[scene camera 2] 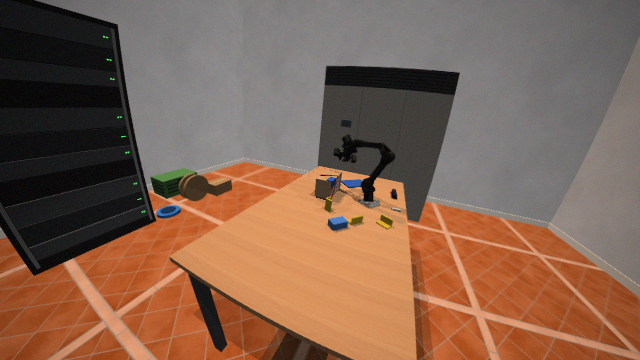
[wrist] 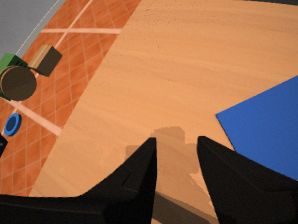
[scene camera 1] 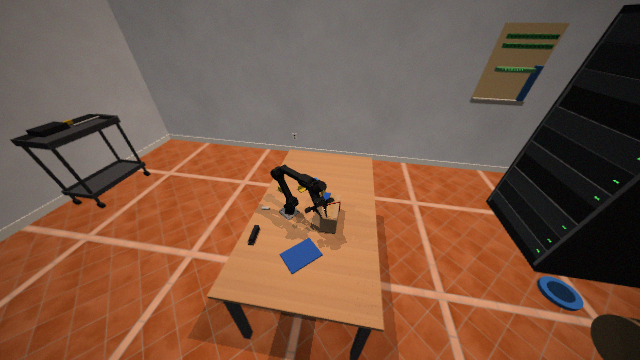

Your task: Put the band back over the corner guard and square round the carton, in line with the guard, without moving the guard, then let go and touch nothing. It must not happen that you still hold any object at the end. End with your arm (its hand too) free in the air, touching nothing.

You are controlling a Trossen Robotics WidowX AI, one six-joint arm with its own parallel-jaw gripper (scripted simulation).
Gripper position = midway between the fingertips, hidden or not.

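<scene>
You'd find my gripper [wrist: 176, 143] in the one view, and then there's a blue flat mat [scene camera 1: 305, 252] that I can see as well.
</scene>
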